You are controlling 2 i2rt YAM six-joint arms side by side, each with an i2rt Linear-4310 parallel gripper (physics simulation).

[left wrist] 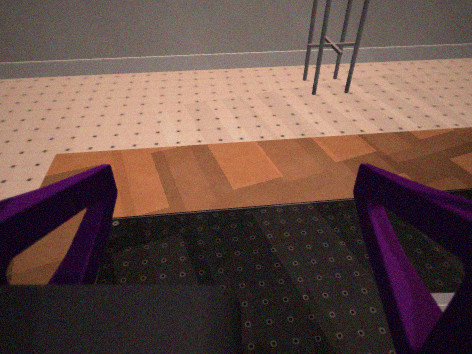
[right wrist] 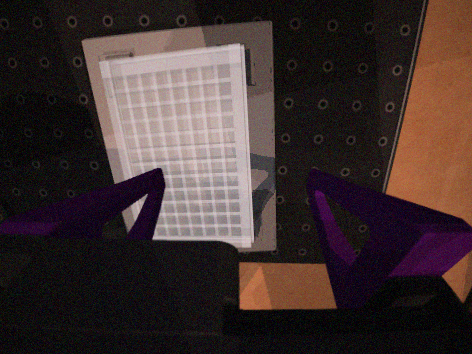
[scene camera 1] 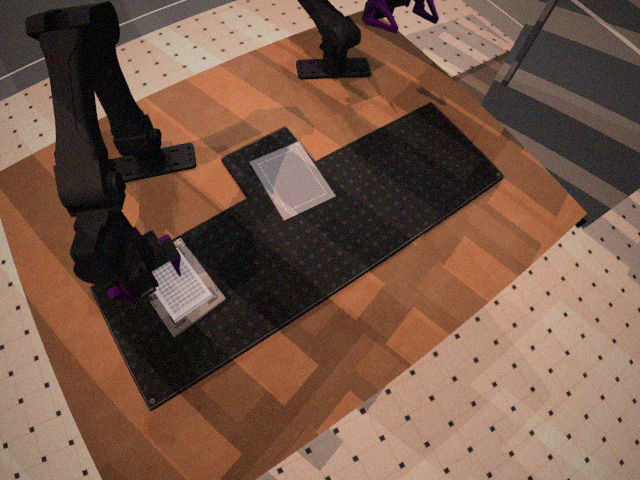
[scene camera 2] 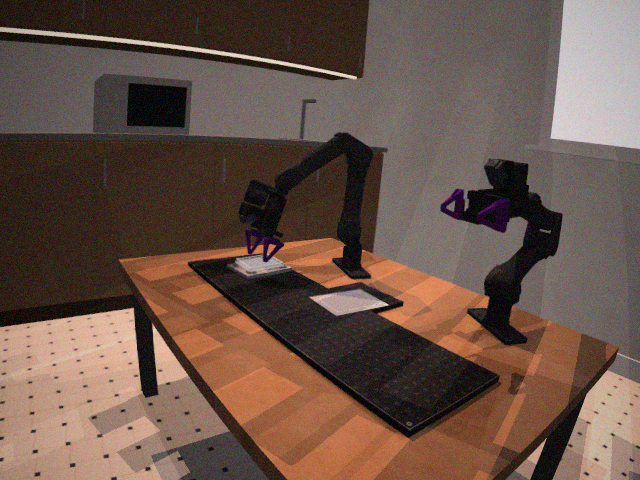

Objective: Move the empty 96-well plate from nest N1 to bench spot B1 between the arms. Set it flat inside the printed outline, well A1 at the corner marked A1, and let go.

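Places are measured from the left arm's base along level axes (x ahead, y left, z up), in millimetres.
Pixels of known places: left gripper, between the fingertips: (left wrist: pixel 235 177) (scene camera 1: pixel 417 25) (scene camera 2: pixel 458 212); right gripper, between the fingertips: (right wrist: pixel 235 176) (scene camera 1: pixel 157 287) (scene camera 2: pixel 256 257); left arm's base, origin of its link: (scene camera 1: pixel 333 69) (scene camera 2: pixel 495 326); right arm's base, origin of its link: (scene camera 1: pixel 153 164) (scene camera 2: pixel 350 269).
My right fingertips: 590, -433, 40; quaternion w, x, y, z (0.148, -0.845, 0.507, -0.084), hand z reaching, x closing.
Note:
For each thing: its middle in the pictures, then the offset to it from my right fingertips, as dx, dy, dz. Level surfaces: height alone.
- white 96-well plate, middle of its body: (right wrist: pixel 184 160) (scene camera 1: pixel 175 283) (scene camera 2: pixel 259 262) -7, +34, -5
- grey-brown nest N1, middle of its body: (right wrist: pixel 191 156) (scene camera 1: pixel 177 285) (scene camera 2: pixel 259 267) -7, +33, -19
- pale card, middle of its body: (scene camera 1: pixel 291 178) (scene camera 2: pixel 349 301) -231, +282, -27
- black perforated board, height of its surface: dz -28
- wooden table, height of its surface: dz -40
The white 96-well plate (scene camera 1: pixel 183 289) (scene camera 2: pixel 253 263) (right wrist: pixel 185 120) lies on the grey-brown nest N1 (scene camera 1: pixel 219 299) (right wrist: pixel 262 117). In the right wrist view it sits off-centre and slightly turned, towards the nest's left side. My right gripper (scene camera 1: pixel 154 285) (scene camera 2: pixel 258 256) (right wrist: pixel 235 176) is open above it; in the right wrist view one fingertip overlaps the plate, the other is beyond the nest's right edge. My left gripper (scene camera 1: pixel 415 25) (scene camera 2: pixel 473 217) (left wrist: pixel 235 177) is open and raised, away from the plate. Bench spot B1 is a pale card (scene camera 1: pixel 292 180) (scene camera 2: pixel 351 300) with a printed outline; its A1 mark is unreadable.
A black perforated board (scene camera 1: pixel 361 232) (scene camera 2: pixel 361 351) (left wrist: pixel 280 280) lies under the nest and the card. It lies on a wooden table (scene camera 1: pixel 289 361) (scene camera 2: pixel 206 330). Both arm bases (scene camera 1: pixel 333 68) (scene camera 2: pixel 351 267) stand on the table behind the board.

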